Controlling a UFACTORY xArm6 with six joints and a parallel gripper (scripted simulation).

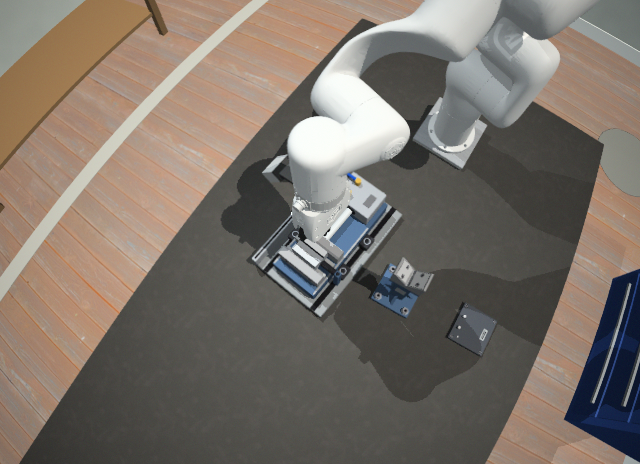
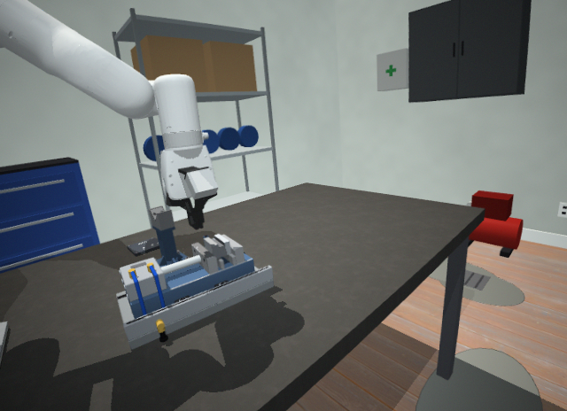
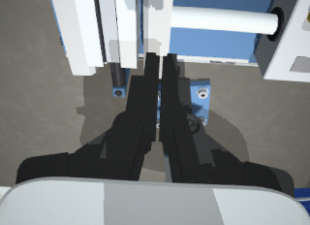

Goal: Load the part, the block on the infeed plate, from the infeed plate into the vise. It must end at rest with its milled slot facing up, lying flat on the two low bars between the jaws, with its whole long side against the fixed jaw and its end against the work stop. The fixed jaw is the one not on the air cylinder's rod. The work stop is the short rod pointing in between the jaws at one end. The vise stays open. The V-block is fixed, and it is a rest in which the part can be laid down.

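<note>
Now: hand 4 cm short of the part, 1 cm to the left of it and 7 cm above it. Round my hand: white cylinder rod 5 cm behind, 1 cm to the left, 9 cm below; moving jaw 9 cm below; work stop 5 cm ahead, 4 cm to the left, 8 cm below.
</note>
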